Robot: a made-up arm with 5 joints.
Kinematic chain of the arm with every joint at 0, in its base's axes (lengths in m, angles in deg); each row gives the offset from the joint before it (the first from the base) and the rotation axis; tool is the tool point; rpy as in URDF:
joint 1: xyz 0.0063 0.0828 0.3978 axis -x
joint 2: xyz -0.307 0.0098 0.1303 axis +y
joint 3: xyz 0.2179 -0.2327 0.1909 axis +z
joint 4: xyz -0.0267 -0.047 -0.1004 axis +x
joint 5: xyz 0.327 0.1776 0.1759 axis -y
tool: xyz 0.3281 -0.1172 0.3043 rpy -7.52 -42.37 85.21
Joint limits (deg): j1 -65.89..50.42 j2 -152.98..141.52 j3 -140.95..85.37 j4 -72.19..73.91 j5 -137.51..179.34
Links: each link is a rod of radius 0.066 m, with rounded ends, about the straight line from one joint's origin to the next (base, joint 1, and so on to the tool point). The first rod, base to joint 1, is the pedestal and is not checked.
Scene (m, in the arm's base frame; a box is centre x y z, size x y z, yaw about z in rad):
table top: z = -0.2
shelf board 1: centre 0.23 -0.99 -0 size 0.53 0.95 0.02 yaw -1.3
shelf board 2: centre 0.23 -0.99 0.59 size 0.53 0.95 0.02 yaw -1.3
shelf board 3: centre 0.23 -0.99 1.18 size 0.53 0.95 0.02 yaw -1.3
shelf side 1: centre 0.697 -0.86 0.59 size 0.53 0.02 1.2 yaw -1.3
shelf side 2: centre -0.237 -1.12 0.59 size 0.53 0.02 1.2 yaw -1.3
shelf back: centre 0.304 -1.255 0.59 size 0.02 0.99 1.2 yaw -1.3
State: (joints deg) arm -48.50 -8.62 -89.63 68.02 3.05
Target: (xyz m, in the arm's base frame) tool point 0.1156 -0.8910 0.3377
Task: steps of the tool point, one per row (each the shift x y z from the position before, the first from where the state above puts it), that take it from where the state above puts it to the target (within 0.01 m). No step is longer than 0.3 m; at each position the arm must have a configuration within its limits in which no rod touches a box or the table.
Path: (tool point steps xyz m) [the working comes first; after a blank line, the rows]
Joints at the target: -41.36 34.67 -72.08 31.65 23.82
Straight joint move there: touches shelf side 2.

1: -0.0502 0.0582 0.0379
2: -0.0151 0.0471 0.0625
3: 0.0224 0.0379 0.0729
4: 0.2233 -0.0831 0.0756
5: 0.2477 0.0200 0.0382
6: 0.2135 0.1223 0.0022
7: 0.0137 -0.1008 -0.0053
8: 0.0175 -0.0860 -0.0031
9: 0.0236 -0.0692 0.0012
10: 0.0303 -0.0508 0.0072

